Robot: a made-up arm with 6 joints. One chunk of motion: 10 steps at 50 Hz.
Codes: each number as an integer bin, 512 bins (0 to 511) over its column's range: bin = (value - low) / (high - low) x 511, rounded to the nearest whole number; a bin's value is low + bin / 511 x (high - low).
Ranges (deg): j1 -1..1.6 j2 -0.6..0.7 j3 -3.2..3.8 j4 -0.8..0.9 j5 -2.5..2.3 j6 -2.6..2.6
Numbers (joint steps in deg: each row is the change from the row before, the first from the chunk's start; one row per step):
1: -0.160 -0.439 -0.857 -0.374 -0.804 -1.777
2: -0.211 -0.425 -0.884 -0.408 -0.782 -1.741
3: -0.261 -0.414 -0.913 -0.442 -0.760 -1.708
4: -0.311 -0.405 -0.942 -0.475 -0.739 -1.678
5: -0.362 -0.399 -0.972 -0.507 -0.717 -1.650
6: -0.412 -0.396 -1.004 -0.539 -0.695 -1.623
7: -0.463 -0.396 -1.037 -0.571 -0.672 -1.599
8: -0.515 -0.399 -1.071 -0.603 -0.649 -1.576
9: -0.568 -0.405 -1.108 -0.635 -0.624 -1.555
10: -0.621 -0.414 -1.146 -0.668 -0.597 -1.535
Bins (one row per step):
1: 165 63 171 128 181 81
2: 155 69 169 118 183 84
3: 145 73 167 108 185 88
4: 135 77 165 98 187 91
5: 125 79 163 88 190 93
6: 116 80 160 78 192 96
7: 106 80 158 69 195 98
8: 95 79 155 59 197 101
9: 85 77 153 50 200 103
10: 74 73 150 40 203 105

